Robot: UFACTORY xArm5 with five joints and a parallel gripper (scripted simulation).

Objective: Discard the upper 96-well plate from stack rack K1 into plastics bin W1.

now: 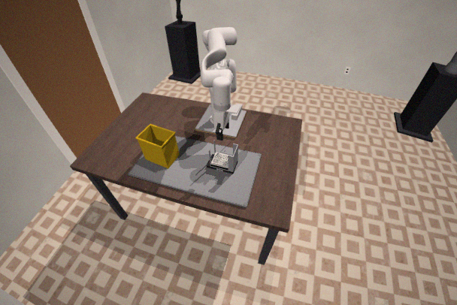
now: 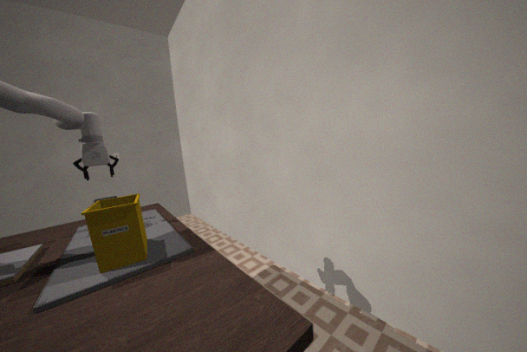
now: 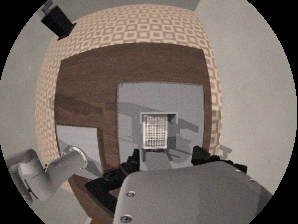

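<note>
My gripper is now 21 cm above the white 96-well plate. Round my hand: yellow plastics bin W1 (37 cm to the right, 16 cm below, 9 cm ahead).
</note>
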